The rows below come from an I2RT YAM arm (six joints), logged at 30 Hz.
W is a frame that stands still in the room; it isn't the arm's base.
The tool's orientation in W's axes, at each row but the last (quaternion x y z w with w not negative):
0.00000 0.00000 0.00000 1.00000
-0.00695 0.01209 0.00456 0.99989
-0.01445 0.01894 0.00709 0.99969
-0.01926 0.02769 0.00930 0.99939
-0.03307 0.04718 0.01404 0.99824
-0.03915 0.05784 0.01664 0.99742
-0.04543 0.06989 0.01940 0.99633
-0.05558 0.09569 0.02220 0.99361
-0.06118 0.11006 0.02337 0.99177
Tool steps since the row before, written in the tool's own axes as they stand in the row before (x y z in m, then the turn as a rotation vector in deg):
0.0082 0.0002 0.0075 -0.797 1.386 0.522
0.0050 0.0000 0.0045 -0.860 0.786 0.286
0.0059 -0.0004 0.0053 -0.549 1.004 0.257
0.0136 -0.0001 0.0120 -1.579 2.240 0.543
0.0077 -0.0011 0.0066 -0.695 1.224 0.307
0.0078 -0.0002 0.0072 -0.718 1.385 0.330
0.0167 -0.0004 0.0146 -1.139 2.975 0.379
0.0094 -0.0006 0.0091 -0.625 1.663 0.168
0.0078 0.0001 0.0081 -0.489 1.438 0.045
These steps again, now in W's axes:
0.0082 0.0002 0.0075 -0.797 1.386 0.522
0.0051 0.0001 0.0044 -0.860 0.782 0.296
0.0061 -0.0002 0.0051 -0.554 1.003 0.249
0.0142 0.0006 0.0112 -1.590 2.231 0.545
0.0083 -0.0005 0.0059 -0.701 1.224 0.292
0.0086 0.0006 0.0062 -0.727 1.386 0.305
0.0185 0.0015 0.0121 -1.209 2.959 0.273
0.0110 0.0008 0.0071 -0.672 1.649 0.108
0.0093 0.0014 0.0061 -0.553 1.415 -0.015

